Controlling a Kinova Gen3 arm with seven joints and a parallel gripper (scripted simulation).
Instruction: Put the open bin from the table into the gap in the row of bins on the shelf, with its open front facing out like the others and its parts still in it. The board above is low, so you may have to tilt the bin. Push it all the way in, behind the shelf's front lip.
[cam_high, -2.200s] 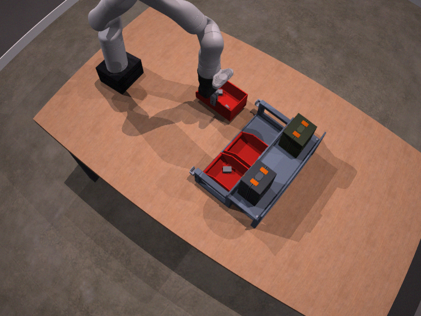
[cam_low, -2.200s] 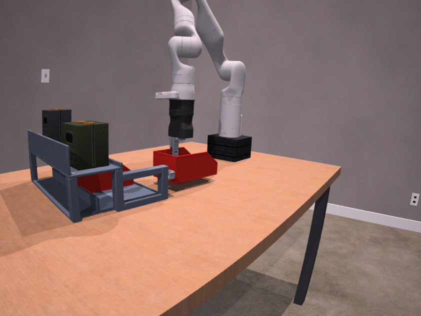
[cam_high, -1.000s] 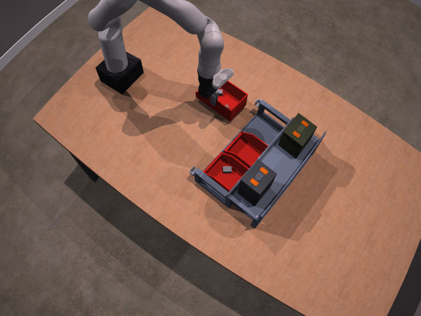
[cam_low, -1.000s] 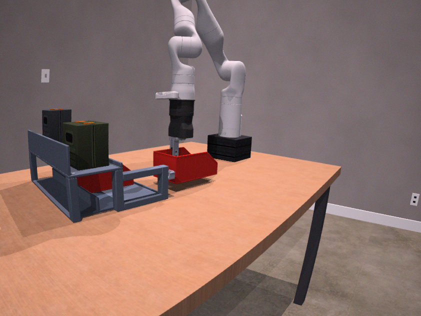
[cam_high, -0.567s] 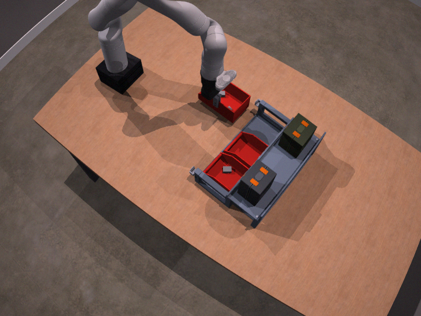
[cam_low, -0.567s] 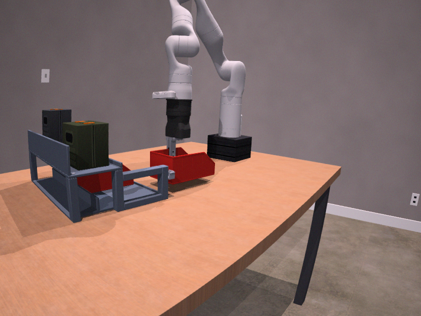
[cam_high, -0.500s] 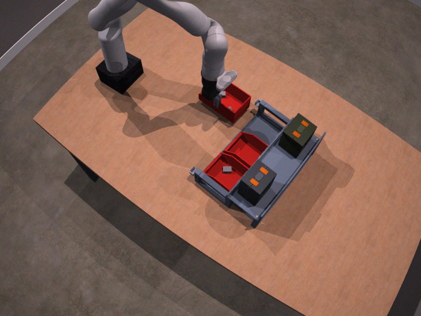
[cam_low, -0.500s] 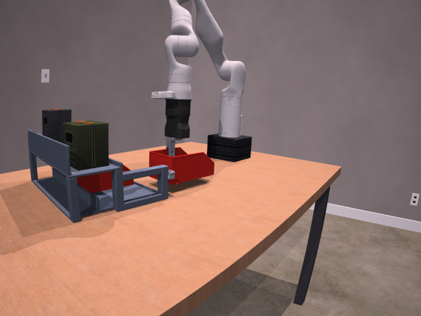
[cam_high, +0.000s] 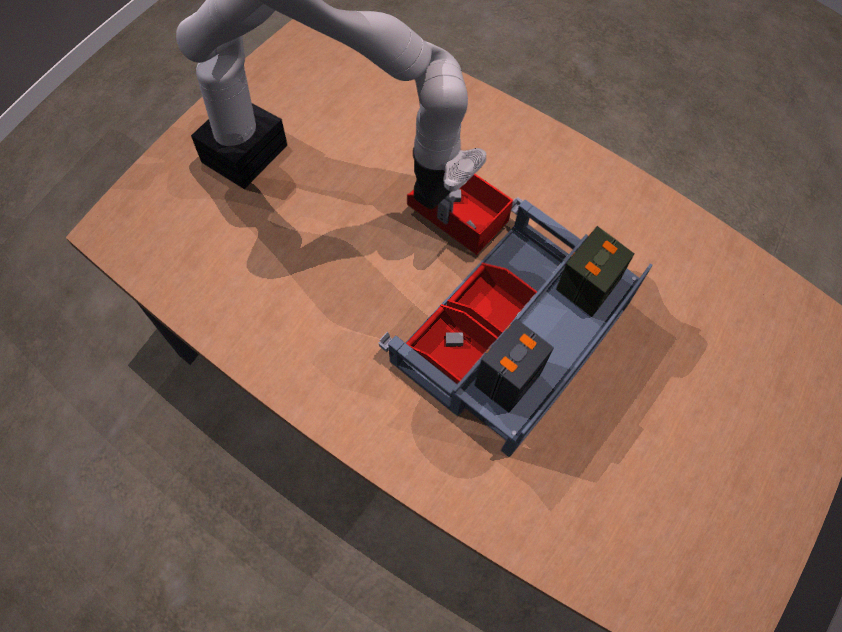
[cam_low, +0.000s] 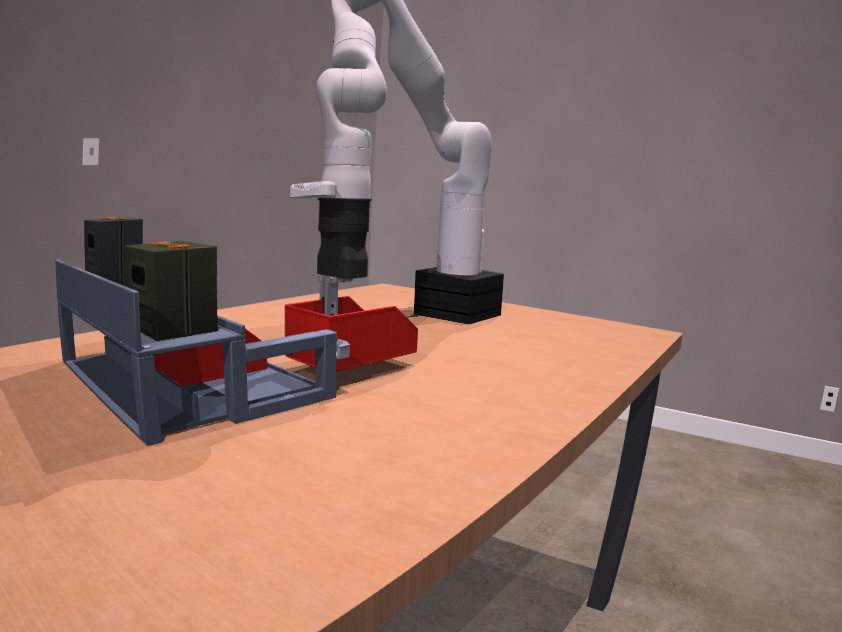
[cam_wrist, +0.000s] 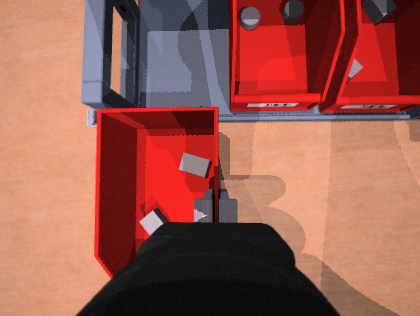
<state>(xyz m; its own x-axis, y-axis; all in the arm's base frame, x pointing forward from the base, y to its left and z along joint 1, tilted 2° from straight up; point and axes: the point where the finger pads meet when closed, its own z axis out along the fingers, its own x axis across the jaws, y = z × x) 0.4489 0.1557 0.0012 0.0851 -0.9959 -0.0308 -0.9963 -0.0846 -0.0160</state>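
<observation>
Now: hand 100 mm short of the shelf lip, 80 mm above it and 60 mm to the left of it. Round my hand: black box (300 mm ahead, 160 mm to the right, 80 mm above); then green box (280 mm ahead, 70 mm to the left, 70 mm above).
</observation>
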